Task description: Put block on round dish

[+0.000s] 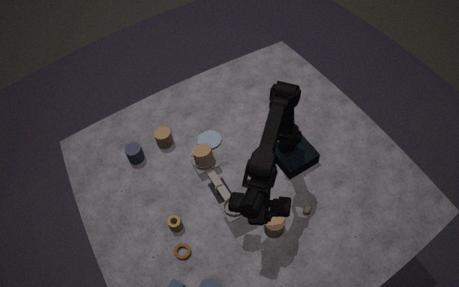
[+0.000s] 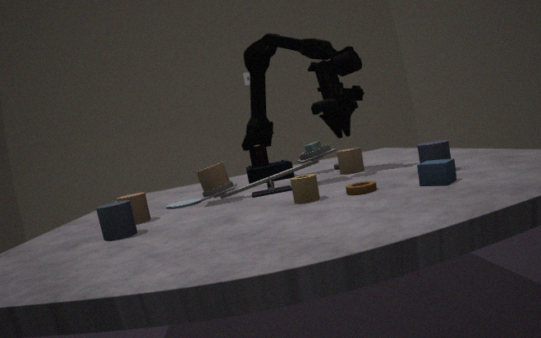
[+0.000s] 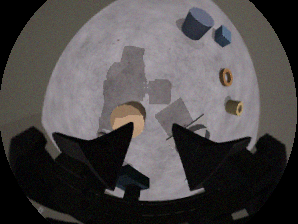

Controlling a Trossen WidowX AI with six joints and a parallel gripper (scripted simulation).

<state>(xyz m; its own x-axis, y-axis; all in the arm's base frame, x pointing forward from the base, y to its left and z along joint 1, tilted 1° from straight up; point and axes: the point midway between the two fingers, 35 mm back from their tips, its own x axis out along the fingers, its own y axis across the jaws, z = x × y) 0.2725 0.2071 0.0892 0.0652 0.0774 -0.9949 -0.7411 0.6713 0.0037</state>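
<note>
The pale teal block is 3 cm ahead of my gripper tip, 10 cm to the right of it and 2 cm below it. Also, from my gripper tip: round dish 6 cm behind, 46 cm to the right, 10 cm below.
</note>
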